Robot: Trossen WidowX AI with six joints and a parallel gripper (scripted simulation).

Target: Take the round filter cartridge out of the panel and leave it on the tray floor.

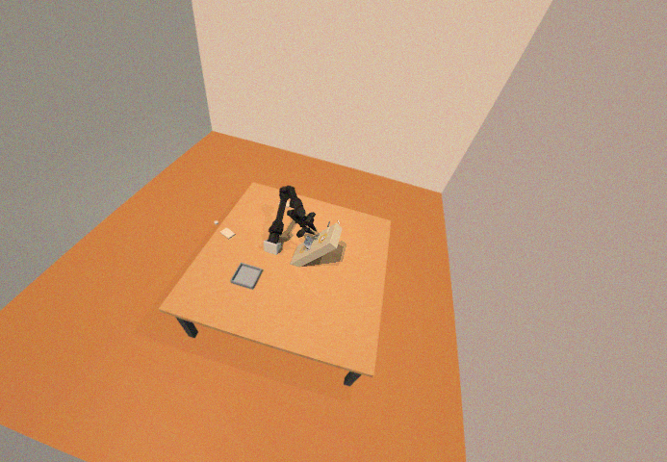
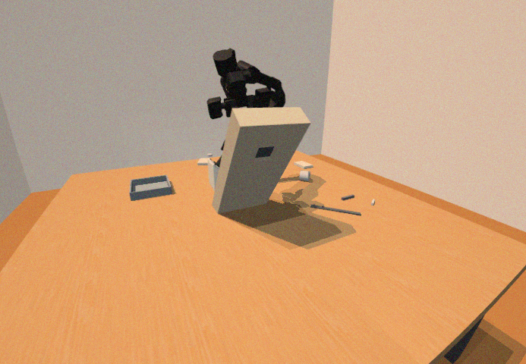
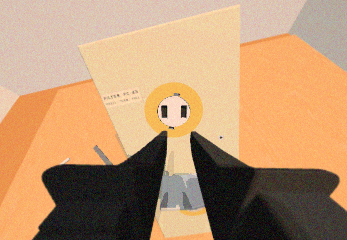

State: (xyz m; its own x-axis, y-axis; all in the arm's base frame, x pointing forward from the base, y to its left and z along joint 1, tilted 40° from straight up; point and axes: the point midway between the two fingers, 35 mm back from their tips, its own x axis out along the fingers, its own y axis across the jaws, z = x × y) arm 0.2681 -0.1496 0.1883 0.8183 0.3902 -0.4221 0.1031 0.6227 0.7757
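The white round filter cartridge is 6 cm ahead of my gripper tip, 1 cm to the left of it and 5 cm below it. Round my gripper tip: white spool 21 cm behind, 35 cm to the left, 28 cm below; beige service panel 2 cm ahead, 12 cm below; short dark piece 2 cm ahead, 40 cm to the left, 29 cm below.
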